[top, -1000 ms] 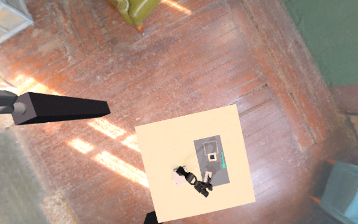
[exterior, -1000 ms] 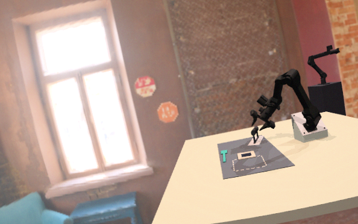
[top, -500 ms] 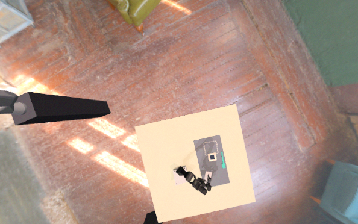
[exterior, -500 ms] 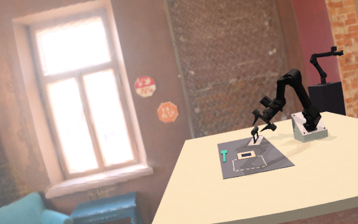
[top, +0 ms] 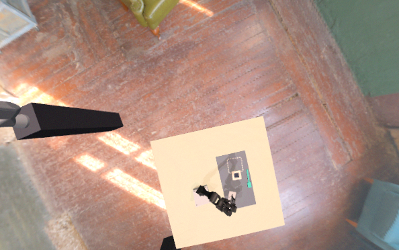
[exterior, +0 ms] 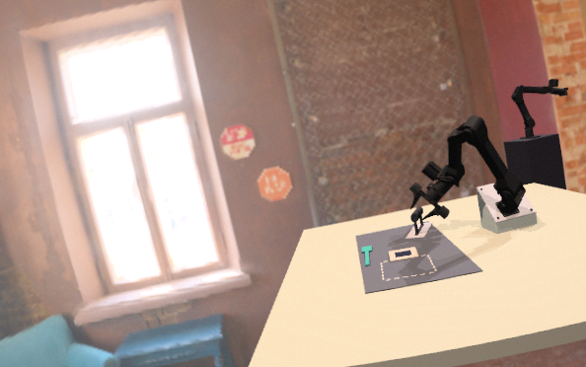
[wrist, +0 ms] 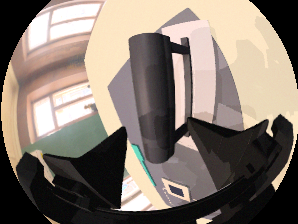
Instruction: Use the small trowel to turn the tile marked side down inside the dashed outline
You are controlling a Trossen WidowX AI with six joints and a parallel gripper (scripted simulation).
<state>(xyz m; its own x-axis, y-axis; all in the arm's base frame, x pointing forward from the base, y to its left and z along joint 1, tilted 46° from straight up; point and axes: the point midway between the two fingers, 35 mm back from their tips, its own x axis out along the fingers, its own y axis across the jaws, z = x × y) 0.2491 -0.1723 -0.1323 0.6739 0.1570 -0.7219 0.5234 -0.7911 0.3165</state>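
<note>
My gripper tip is 40 mm above the trowel. Round my gripper tip: teal t-shaped piece: 260 mm ahead, 130 mm to the left, 70 mm below; cream tile: 230 mm to the left, 150 mm ahead, 70 mm below; grey mat: 170 mm to the left, 120 mm ahead, 90 mm below.
</note>
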